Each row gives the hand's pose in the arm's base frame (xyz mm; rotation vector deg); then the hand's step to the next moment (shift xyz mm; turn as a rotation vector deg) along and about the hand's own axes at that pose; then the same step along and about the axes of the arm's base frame.
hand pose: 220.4 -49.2 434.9 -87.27 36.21 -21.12
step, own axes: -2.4 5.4 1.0 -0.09 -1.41 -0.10
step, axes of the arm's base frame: -2.2 2.4 -5.0 0.10 -0.08 1.41
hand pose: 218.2 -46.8 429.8 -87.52 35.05 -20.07
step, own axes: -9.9 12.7 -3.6 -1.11 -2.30 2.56
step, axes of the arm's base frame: -12.1 3.2 -10.8 0.94 2.65 2.28
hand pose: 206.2 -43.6 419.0 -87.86 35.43 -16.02
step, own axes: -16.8 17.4 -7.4 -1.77 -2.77 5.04
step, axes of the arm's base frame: -21.3 3.6 -13.1 1.82 5.07 2.68
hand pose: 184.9 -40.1 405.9 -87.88 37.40 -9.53
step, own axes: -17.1 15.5 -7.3 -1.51 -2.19 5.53
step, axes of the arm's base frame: -22.2 3.1 -9.2 2.10 5.40 2.01
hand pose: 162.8 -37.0 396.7 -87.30 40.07 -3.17
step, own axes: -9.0 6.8 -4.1 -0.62 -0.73 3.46
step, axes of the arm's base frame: -11.7 1.0 -2.4 1.33 3.29 0.54
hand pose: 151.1 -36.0 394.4 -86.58 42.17 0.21
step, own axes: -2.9 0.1 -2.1 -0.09 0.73 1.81
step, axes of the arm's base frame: -3.2 -0.6 1.4 0.39 1.73 -0.81
